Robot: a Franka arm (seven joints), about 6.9 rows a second.
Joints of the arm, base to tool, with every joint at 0 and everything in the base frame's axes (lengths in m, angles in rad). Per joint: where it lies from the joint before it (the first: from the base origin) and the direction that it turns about. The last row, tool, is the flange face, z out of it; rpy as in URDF.
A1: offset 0 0 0.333 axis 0 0 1
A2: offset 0 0 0 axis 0 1 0
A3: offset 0 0 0.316 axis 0 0 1
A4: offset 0.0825 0 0 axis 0 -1 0
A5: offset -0.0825 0 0.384 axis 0 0 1
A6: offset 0 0 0 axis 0 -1 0
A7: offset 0.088 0 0 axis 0 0 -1
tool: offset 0 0 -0.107 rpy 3.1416 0 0
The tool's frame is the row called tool.
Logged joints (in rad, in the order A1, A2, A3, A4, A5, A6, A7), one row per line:
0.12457, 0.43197, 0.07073, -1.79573, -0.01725, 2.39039, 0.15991
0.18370, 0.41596, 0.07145, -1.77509, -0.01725, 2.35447, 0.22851
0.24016, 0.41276, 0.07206, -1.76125, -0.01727, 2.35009, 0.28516
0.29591, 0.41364, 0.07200, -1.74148, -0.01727, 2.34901, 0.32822
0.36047, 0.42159, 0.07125, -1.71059, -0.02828, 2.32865, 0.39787
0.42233, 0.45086, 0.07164, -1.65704, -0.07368, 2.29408, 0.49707
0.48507, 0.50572, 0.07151, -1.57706, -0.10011, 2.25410, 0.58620
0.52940, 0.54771, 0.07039, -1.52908, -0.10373, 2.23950, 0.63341
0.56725, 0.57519, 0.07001, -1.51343, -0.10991, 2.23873, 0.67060
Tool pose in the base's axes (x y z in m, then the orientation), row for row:
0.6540, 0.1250, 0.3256, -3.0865, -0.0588, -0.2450
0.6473, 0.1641, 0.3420, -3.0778, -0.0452, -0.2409
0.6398, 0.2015, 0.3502, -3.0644, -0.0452, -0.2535
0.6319, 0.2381, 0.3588, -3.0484, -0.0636, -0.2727
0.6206, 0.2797, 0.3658, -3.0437, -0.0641, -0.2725
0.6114, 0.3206, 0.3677, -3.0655, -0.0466, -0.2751
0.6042, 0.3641, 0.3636, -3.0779, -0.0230, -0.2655
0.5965, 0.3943, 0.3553, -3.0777, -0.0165, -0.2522
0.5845, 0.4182, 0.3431, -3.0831, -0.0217, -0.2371
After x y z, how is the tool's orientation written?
As a rotation vector, in radians.
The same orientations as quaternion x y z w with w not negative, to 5 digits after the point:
-0.99643, -0.01898, -0.07909, 0.02241
-0.99648, -0.01463, -0.07799, 0.02702
-0.99594, -0.01469, -0.08239, 0.03319
-0.99500, -0.02076, -0.08901, 0.04017
-0.99490, -0.02095, -0.08907, 0.04251
-0.99538, -0.01513, -0.08933, 0.03171
-0.99593, -0.00744, -0.08591, 0.02609
-0.99629, -0.00534, -0.08164, 0.02676
-0.99673, -0.00702, -0.07665, 0.02465

